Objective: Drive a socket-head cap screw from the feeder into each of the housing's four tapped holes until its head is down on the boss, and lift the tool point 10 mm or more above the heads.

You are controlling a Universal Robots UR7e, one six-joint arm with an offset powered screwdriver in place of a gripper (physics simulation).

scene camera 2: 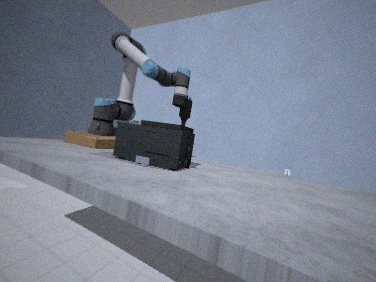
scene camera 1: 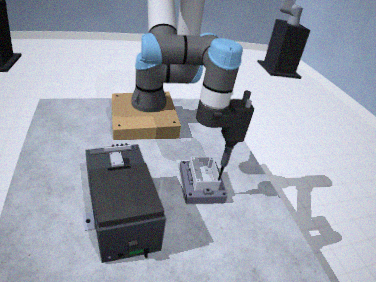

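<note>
The white open-topped housing (scene camera 1: 205,185) sits in a grey fixture (scene camera 1: 206,199) right of the middle in scene camera 1. My screwdriver (scene camera 1: 220,178) (scene camera 2: 184,122) points down, its thin bit at the housing's right side, near the front right corner. A screw at the bit, the heads and the holes are too small or blurred to tell, and so is any gap under the tip. The black screw feeder (scene camera 1: 127,192) (scene camera 2: 150,145) stands to the left, with a small white plate (scene camera 1: 116,159) at its back end. In scene camera 2 the feeder hides the housing and the bit's tip.
The arm's base stands on a wooden block (scene camera 1: 145,131) (scene camera 2: 90,140) behind the feeder and fixture. The feeder's tall body stands left of the fixture on the grey table (scene camera 1: 55,165) (scene camera 2: 250,205). A black pedestal (scene camera 1: 286,49) stands on the floor at the back right.
</note>
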